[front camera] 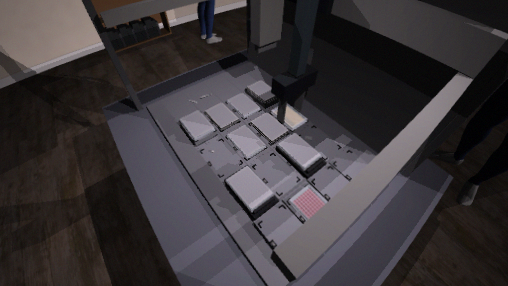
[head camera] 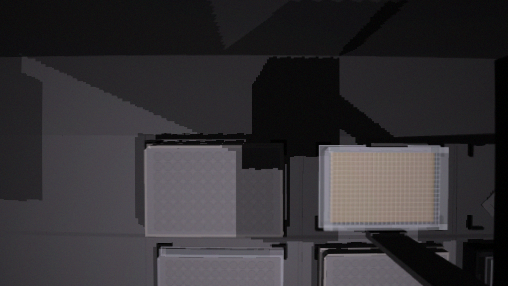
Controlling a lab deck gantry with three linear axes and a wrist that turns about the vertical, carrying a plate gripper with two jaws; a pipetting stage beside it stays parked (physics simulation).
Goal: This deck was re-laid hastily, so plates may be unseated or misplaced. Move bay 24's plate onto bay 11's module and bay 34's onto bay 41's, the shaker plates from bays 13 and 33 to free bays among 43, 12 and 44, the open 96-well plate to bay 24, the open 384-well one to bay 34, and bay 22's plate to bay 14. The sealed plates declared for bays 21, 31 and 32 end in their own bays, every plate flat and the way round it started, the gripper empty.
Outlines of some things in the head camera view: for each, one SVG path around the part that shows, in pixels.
My gripper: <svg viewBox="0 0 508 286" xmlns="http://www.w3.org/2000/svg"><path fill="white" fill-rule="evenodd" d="M366 231L366 238L423 286L489 286L408 237L405 230ZM508 56L494 60L495 133L366 138L366 147L408 147L408 143L495 144L492 286L508 286Z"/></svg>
A 384-well plate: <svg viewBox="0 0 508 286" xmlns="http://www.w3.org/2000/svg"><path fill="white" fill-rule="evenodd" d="M319 145L318 228L322 228L324 231L448 230L449 147L441 147L441 145L408 145L408 147Z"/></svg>
